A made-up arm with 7 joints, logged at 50 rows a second.
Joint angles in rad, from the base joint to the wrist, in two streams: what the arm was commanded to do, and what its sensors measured. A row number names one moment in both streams.
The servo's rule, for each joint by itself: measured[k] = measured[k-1] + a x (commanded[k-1-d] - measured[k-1]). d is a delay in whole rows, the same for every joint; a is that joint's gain. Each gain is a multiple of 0.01, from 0.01 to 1. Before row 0 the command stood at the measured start. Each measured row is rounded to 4 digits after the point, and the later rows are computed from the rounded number. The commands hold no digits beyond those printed.
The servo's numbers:
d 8
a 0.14 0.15 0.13 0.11 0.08 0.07 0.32
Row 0, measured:
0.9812 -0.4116 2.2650 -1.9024 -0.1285 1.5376 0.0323
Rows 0 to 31, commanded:
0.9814 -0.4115 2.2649 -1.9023 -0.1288 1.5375 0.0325
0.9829 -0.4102 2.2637 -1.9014 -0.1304 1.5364 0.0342
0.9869 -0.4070 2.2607 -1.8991 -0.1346 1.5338 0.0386
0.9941 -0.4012 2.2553 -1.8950 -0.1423 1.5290 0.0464
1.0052 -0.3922 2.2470 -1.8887 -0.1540 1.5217 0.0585
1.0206 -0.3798 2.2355 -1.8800 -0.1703 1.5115 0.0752
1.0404 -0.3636 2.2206 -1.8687 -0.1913 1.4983 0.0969
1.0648 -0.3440 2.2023 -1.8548 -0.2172 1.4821 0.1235
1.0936 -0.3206 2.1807 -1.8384 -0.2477 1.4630 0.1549
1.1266 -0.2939 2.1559 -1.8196 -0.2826 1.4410 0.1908
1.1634 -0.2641 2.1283 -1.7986 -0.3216 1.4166 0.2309
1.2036 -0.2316 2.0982 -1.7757 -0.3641 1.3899 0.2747
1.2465 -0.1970 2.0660 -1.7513 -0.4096 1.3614 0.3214
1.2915 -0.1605 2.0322 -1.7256 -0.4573 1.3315 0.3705
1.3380 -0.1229 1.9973 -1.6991 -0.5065 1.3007 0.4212
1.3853 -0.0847 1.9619 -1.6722 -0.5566 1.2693 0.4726
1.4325 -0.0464 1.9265 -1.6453 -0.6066 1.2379 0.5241
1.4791 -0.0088 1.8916 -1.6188 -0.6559 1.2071 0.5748
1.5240 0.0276 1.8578 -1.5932 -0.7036 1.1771 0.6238
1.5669 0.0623 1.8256 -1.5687 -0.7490 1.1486 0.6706
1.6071 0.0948 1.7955 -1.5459 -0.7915 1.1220 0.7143
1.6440 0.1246 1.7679 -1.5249 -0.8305 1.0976 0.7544
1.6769 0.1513 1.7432 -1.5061 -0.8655 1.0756 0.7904
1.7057 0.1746 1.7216 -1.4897 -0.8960 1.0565 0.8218
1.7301 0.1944 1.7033 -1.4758 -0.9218 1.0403 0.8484
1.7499 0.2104 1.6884 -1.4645 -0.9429 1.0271 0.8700
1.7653 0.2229 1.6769 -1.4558 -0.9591 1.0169 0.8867
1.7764 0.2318 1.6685 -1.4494 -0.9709 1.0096 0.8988
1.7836 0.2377 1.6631 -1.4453 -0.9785 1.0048 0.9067
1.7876 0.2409 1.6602 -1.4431 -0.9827 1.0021 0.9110
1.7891 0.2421 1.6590 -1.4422 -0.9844 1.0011 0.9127
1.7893 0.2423 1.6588 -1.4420 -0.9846 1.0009 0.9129
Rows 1 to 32, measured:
0.9812 -0.4116 2.2650 -1.9024 -0.1285 1.5376 0.0323
0.9812 -0.4116 2.2650 -1.9024 -0.1285 1.5376 0.0323
0.9812 -0.4116 2.2650 -1.9024 -0.1285 1.5376 0.0323
0.9812 -0.4116 2.2650 -1.9024 -0.1285 1.5376 0.0323
0.9812 -0.4116 2.2650 -1.9024 -0.1285 1.5376 0.0323
0.9812 -0.4116 2.2650 -1.9024 -0.1285 1.5376 0.0323
0.9812 -0.4116 2.2650 -1.9024 -0.1285 1.5376 0.0323
0.9812 -0.4116 2.2650 -1.9024 -0.1285 1.5376 0.0323
0.9812 -0.4116 2.2650 -1.9024 -0.1285 1.5376 0.0324
0.9814 -0.4114 2.2648 -1.9023 -0.1287 1.5375 0.0330
0.9822 -0.4107 2.2643 -1.9019 -0.1292 1.5372 0.0348
0.9839 -0.4093 2.2631 -1.9011 -0.1302 1.5366 0.0385
0.9869 -0.4067 2.2610 -1.8997 -0.1321 1.5356 0.0449
0.9916 -0.4027 2.2577 -1.8975 -0.1352 1.5339 0.0546
0.9984 -0.3968 2.2529 -1.8943 -0.1397 1.5314 0.0681
1.0077 -0.3889 2.2463 -1.8900 -0.1459 1.5279 0.0858
1.0197 -0.3787 2.2378 -1.8843 -0.1540 1.5234 0.1079
1.0347 -0.3660 2.2272 -1.8772 -0.1643 1.5176 0.1344
1.0527 -0.3507 2.2143 -1.8686 -0.1769 1.5105 0.1653
1.0738 -0.3328 2.1992 -1.8584 -0.1919 1.5021 0.2003
1.0980 -0.3124 2.1819 -1.8466 -0.2093 1.4923 0.2391
1.1251 -0.2896 2.1624 -1.8333 -0.2291 1.4810 0.2811
1.1549 -0.2646 2.1409 -1.8185 -0.2513 1.4684 0.3259
1.1872 -0.2376 2.1176 -1.8024 -0.2757 1.4545 0.3728
1.2215 -0.2089 2.0928 -1.7851 -0.3022 1.4393 0.4212
1.2576 -0.1789 2.0666 -1.7668 -0.3305 1.4230 0.4704
1.2949 -0.1479 2.0395 -1.7477 -0.3603 1.4058 0.5195
1.3330 -0.1164 2.0117 -1.7280 -0.3914 1.3878 0.5679
1.3714 -0.0847 1.9836 -1.7080 -0.4234 1.3692 0.6147
1.4096 -0.0533 1.9556 -1.6879 -0.4560 1.3502 0.6594
1.4470 -0.0226 1.9280 -1.6679 -0.4888 1.3310 0.7013
1.4832 0.0070 1.9012 -1.6483 -0.5214 1.3118 0.7399

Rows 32 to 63, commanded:
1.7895 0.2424 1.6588 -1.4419 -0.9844 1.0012 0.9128
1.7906 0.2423 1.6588 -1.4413 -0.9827 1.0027 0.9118
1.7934 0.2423 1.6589 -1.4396 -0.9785 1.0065 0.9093
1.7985 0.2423 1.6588 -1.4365 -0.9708 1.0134 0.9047
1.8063 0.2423 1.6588 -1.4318 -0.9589 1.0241 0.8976
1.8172 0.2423 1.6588 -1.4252 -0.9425 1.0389 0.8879
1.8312 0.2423 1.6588 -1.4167 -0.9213 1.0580 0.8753
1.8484 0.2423 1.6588 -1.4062 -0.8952 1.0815 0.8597
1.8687 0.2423 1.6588 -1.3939 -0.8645 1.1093 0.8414
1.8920 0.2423 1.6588 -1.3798 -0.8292 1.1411 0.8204
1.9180 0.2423 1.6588 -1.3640 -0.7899 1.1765 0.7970
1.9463 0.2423 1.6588 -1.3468 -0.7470 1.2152 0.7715
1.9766 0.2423 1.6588 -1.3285 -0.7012 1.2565 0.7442
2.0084 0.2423 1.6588 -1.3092 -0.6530 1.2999 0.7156
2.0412 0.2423 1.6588 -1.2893 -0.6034 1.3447 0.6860
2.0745 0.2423 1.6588 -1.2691 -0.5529 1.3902 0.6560
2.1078 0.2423 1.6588 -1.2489 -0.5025 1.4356 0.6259
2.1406 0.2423 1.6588 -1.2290 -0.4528 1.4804 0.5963
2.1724 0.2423 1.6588 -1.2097 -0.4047 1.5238 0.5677
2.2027 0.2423 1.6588 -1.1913 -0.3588 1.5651 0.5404
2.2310 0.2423 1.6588 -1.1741 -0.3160 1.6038 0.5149
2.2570 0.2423 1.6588 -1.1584 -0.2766 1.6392 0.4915
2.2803 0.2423 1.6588 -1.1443 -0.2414 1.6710 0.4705
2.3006 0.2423 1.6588 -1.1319 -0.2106 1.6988 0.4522
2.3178 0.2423 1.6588 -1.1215 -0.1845 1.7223 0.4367
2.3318 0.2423 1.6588 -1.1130 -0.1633 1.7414 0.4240
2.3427 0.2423 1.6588 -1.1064 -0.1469 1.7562 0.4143
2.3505 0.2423 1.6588 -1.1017 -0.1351 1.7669 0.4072
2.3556 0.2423 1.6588 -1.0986 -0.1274 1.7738 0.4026
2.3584 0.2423 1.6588 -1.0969 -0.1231 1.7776 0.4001
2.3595 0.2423 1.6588 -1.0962 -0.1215 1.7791 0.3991
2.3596 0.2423 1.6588 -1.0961 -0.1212 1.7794 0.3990
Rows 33 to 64, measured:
1.5178 0.0351 1.8755 -1.6293 -0.5534 1.2928 0.7746
1.5503 0.0614 1.8512 -1.6112 -0.5846 1.2742 0.8051
1.5804 0.0856 1.8285 -1.5941 -0.6146 1.2562 0.8312
1.6078 0.1075 1.8077 -1.5782 -0.6431 1.2389 0.8528
1.6324 0.1270 1.7889 -1.5636 -0.6699 1.2225 0.8700
1.6541 0.1441 1.7722 -1.5503 -0.6949 1.2071 0.8831
1.6730 0.1588 1.7575 -1.5384 -0.7181 1.1927 0.8926
1.6893 0.1713 1.7447 -1.5278 -0.7394 1.1793 0.8991
1.7033 0.1820 1.7335 -1.5184 -0.7590 1.1668 0.9035
1.7155 0.1910 1.7238 -1.5099 -0.7769 1.1553 0.9062
1.7264 0.1987 1.7154 -1.5022 -0.7930 1.1449 0.9072
1.7365 0.2052 1.7080 -1.4950 -0.8072 1.1357 0.9064
1.7463 0.2108 1.7016 -1.4880 -0.8193 1.1279 0.9036
1.7562 0.2155 1.6960 -1.4811 -0.8292 1.1217 0.8986
1.7667 0.2195 1.6912 -1.4740 -0.8366 1.1172 0.8911
1.7781 0.2229 1.6870 -1.4665 -0.8413 1.1147 0.8811
1.7908 0.2258 1.6833 -1.4585 -0.8432 1.1143 0.8684
1.8050 0.2283 1.6801 -1.4498 -0.8421 1.1162 0.8530
1.8208 0.2304 1.6773 -1.4404 -0.8379 1.1204 0.8351
1.8384 0.2322 1.6749 -1.4301 -0.8306 1.1270 0.8147
1.8577 0.2337 1.6728 -1.4189 -0.8202 1.1361 0.7921
1.8788 0.2350 1.6710 -1.4068 -0.8068 1.1476 0.7676
1.9015 0.2361 1.6694 -1.3939 -0.7905 1.1614 0.7415
1.9257 0.2370 1.6680 -1.3802 -0.7715 1.1774 0.7141
1.9512 0.2378 1.6668 -1.3658 -0.7500 1.1955 0.6859
1.9777 0.2385 1.6658 -1.3508 -0.7262 1.2154 0.6572
2.0050 0.2391 1.6649 -1.3353 -0.7005 1.2370 0.6286
2.0327 0.2396 1.6641 -1.3195 -0.6732 1.2600 0.6004
2.0605 0.2400 1.6634 -1.3035 -0.6446 1.2841 0.5730
2.0880 0.2403 1.6628 -1.2875 -0.6152 1.3090 0.5469
2.1149 0.2406 1.6623 -1.2717 -0.5853 1.3343 0.5225
2.1409 0.2409 1.6618 -1.2563 -0.5553 1.3598 0.5000

